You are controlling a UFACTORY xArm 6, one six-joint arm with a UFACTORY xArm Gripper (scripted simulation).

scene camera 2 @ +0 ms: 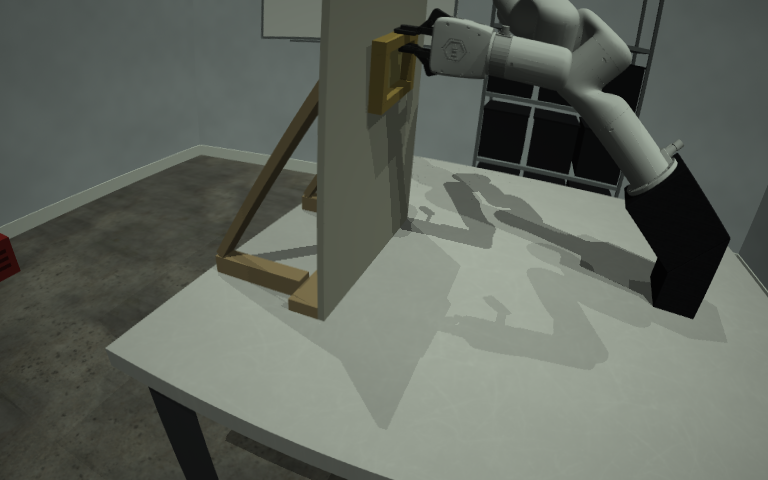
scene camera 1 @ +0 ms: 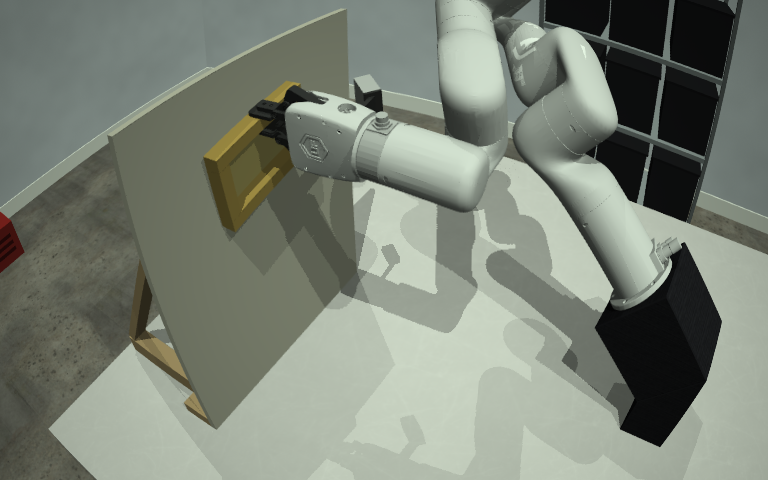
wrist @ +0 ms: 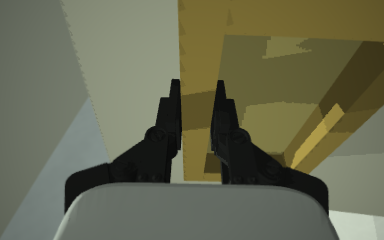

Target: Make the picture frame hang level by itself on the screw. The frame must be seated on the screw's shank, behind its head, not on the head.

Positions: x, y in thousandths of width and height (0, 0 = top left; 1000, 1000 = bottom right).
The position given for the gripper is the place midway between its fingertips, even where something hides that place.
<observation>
gripper: scene camera 2 515, 78; scene camera 1 334, 241; wrist 512, 398
yellow-brown picture frame: scene camera 2 523, 151; scene camera 1 337, 341; wrist 783, 410
</observation>
